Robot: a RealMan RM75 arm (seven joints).
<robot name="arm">
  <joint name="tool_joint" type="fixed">
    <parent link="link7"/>
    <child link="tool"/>
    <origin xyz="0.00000 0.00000 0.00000"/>
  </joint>
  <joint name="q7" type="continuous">
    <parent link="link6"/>
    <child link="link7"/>
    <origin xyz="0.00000 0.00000 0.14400"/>
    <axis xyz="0 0 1"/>
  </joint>
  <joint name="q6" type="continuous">
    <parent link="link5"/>
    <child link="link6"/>
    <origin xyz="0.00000 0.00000 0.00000"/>
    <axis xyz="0 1 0"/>
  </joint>
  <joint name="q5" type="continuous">
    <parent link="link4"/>
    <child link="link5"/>
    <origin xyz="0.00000 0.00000 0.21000"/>
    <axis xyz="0 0 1"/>
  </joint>
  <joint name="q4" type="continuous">
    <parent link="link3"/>
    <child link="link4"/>
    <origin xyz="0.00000 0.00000 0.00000"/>
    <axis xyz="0 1 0"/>
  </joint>
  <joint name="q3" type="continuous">
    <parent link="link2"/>
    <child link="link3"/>
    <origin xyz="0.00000 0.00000 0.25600"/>
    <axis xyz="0 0 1"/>
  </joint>
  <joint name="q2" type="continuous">
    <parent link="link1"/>
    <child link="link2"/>
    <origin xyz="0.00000 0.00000 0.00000"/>
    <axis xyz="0 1 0"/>
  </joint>
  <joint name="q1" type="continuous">
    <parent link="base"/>
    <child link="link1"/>
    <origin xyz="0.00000 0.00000 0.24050"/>
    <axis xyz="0 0 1"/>
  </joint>
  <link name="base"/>
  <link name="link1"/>
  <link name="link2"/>
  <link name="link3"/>
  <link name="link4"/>
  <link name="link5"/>
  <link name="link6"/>
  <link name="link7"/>
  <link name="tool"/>
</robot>
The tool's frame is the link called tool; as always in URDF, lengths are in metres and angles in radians. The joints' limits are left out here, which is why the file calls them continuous.
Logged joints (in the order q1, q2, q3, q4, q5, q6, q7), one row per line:
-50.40, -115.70, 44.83, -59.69, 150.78, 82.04, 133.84
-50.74, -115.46, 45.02, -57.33, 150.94, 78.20, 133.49
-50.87, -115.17, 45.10, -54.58, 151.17, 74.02, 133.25
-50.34, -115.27, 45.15, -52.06, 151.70, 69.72, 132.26
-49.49, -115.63, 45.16, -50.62, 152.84, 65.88, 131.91
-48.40, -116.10, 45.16, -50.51, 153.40, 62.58, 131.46
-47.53, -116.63, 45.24, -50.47, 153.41, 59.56, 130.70
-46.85, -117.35, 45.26, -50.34, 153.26, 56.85, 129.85
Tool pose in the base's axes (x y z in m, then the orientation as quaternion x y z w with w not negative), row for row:
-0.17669, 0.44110, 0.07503, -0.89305, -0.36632, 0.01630, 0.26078
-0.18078, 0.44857, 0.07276, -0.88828, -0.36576, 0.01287, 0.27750
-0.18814, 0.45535, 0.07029, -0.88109, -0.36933, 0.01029, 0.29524
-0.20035, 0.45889, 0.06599, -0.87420, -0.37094, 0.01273, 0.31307
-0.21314, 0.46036, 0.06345, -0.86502, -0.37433, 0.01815, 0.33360
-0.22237, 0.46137, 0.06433, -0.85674, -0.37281, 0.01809, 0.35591
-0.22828, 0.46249, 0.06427, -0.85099, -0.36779, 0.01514, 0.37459
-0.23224, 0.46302, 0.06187, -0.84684, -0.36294, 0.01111, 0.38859
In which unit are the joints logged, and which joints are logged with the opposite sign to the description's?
The joints are logged in degrees. Opposite sign: q4, q7.
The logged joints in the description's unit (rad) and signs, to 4 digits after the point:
-0.8796, -2.0193, 0.7824, 1.0418, 2.6316, 1.4319, -2.3359
-0.8856, -2.0152, 0.7857, 1.0006, 2.6344, 1.3648, -2.3298
-0.8878, -2.0101, 0.7871, 0.9526, 2.6384, 1.2919, -2.3257
-0.8786, -2.0118, 0.7880, 0.9086, 2.6477, 1.2168, -2.3084
-0.8638, -2.0181, 0.7882, 0.8835, 2.6676, 1.1498, -2.3023
-0.8447, -2.0263, 0.7882, 0.8816, 2.6773, 1.0922, -2.2944
-0.8296, -2.0356, 0.7896, 0.8809, 2.6775, 1.0395, -2.2811
-0.8177, -2.0481, 0.7899, 0.8786, 2.6749, 0.9922, -2.2663

